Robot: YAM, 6 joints.
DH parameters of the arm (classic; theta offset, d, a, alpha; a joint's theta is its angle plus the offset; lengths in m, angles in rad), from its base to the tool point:
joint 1: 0 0.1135 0.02 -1.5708
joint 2: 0 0 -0.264 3.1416
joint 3: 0.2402 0 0.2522 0
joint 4: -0.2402 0 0.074 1.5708
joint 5: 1.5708 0 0 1.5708
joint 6: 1.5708 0.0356 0 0
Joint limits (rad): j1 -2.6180..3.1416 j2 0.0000..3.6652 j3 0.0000..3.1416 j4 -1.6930..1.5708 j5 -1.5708..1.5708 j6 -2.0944..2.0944
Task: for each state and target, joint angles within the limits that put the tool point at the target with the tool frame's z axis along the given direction. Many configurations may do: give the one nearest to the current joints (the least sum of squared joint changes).
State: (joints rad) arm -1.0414 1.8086 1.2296 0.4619 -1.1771 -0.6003
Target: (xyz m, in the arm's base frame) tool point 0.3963 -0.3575 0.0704 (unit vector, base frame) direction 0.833 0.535 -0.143
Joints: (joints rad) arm -0.7987 2.6138 1.8429 0.1449 -1.3243 -0.6003
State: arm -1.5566 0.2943 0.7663 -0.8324 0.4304 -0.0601
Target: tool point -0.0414 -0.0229 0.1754 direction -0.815 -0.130 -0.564
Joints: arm -2.1661 0.0014 0.3210 -1.1044 0.6462 -0.0601
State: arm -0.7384 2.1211 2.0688 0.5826 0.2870 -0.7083
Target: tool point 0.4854 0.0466 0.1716 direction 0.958 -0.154 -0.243
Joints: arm 0.1149 2.1677 1.3721 0.5410 0.2659 -0.7083
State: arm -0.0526 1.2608 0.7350 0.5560 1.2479 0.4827
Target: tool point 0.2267 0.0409 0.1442 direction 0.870 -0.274 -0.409
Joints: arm 0.2533 1.3279 0.3131 0.5284 0.5046 0.4827
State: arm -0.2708 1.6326 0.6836 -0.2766 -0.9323 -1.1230
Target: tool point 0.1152 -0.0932 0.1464 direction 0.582 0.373 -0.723
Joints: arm -0.8450 1.1068 0.4404 -0.7571 -0.7514 -1.1230
